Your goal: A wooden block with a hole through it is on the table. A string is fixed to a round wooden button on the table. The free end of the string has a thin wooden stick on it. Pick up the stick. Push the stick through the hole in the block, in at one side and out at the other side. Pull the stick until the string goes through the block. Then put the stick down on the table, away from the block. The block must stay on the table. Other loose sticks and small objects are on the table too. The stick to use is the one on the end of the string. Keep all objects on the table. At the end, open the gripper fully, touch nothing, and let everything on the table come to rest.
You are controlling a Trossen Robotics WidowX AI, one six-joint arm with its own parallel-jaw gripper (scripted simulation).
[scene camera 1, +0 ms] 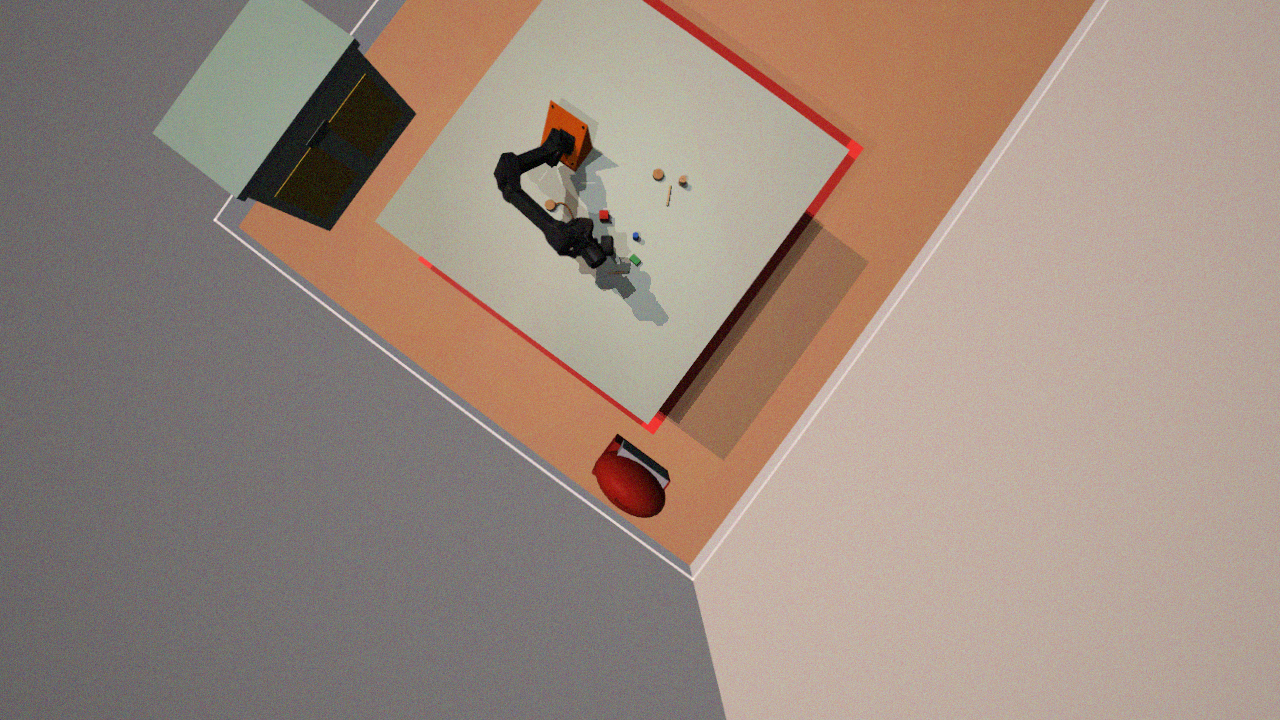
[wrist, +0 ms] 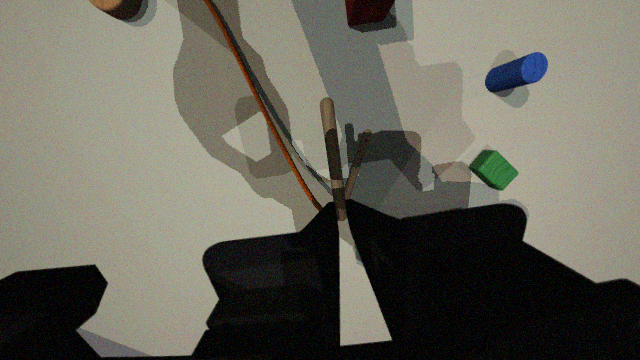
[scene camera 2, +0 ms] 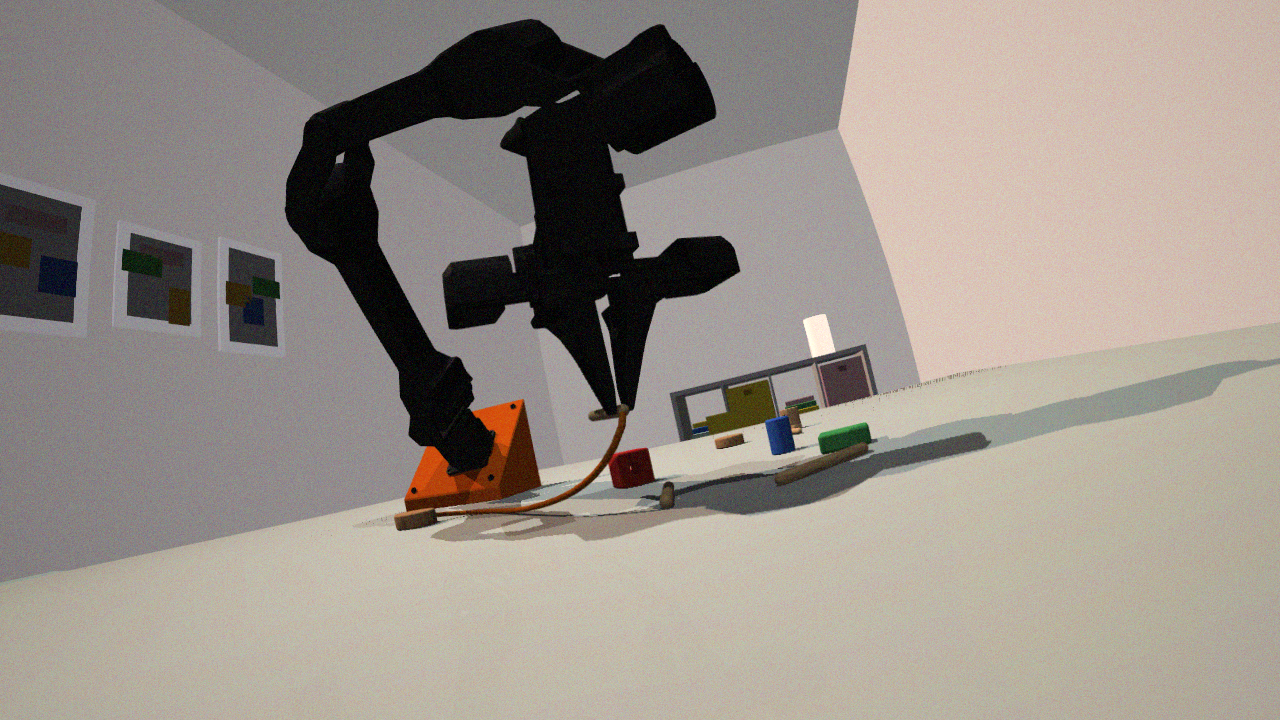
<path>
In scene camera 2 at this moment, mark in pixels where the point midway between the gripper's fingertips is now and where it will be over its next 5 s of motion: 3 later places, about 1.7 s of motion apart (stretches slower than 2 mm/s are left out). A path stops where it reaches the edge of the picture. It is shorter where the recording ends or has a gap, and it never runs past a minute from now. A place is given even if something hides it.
The gripper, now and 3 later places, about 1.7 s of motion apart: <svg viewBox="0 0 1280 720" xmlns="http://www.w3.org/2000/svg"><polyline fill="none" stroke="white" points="620,412 676,436 696,467 659,469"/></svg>
</path>
